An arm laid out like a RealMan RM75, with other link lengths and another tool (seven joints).
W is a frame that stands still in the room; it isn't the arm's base.
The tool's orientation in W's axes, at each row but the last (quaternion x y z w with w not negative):
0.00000 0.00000 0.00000 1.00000
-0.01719 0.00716 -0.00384 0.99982
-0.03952 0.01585 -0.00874 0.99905
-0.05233 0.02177 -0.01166 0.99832
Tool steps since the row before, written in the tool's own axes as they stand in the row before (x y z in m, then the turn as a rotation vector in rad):
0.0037 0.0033 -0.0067 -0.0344 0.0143 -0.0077
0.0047 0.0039 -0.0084 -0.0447 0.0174 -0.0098
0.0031 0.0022 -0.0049 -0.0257 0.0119 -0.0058
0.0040 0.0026 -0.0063 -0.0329 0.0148 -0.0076
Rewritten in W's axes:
0.0037 0.0033 -0.0067 -0.0344 0.0143 -0.0077
0.0046 0.0036 -0.0086 -0.0447 0.0174 -0.0098
0.0030 0.0017 -0.0052 -0.0257 0.0119 -0.0059
0.0038 0.0018 -0.0067 -0.0329 0.0148 -0.0077

